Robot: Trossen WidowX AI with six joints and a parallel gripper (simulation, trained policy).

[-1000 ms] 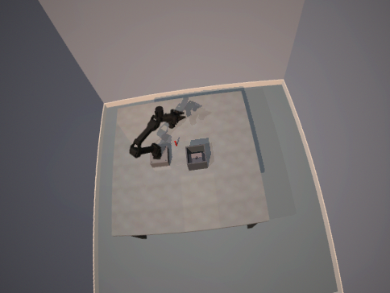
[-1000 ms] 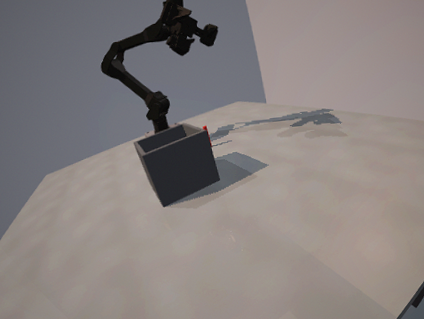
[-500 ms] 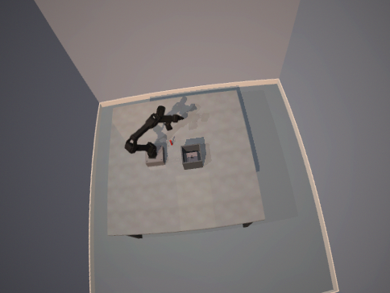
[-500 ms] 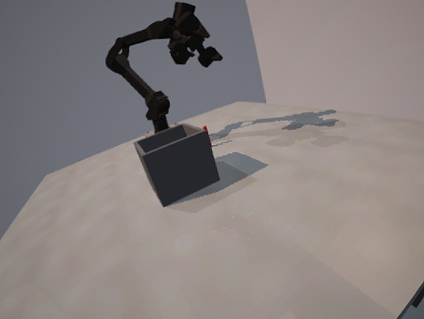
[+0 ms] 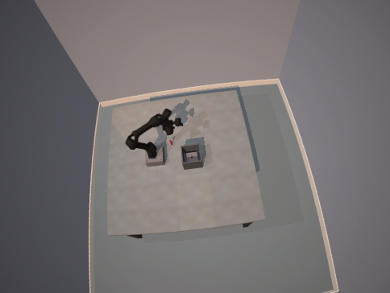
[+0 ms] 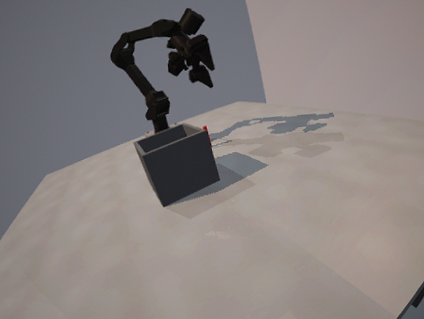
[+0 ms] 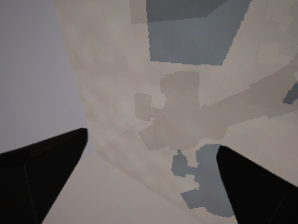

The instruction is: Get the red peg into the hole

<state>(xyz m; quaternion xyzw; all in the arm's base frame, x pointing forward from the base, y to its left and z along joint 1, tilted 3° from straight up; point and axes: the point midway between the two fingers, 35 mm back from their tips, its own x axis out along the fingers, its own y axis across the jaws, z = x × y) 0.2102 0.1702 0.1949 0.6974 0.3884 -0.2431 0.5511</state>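
Right now the red peg is 20 cm below my gripper tip, 9 cm behind it and 4 cm to the right of it. Round my gripper tip: holed plate 19 cm to the right, 19 cm below, 10 cm ahead.
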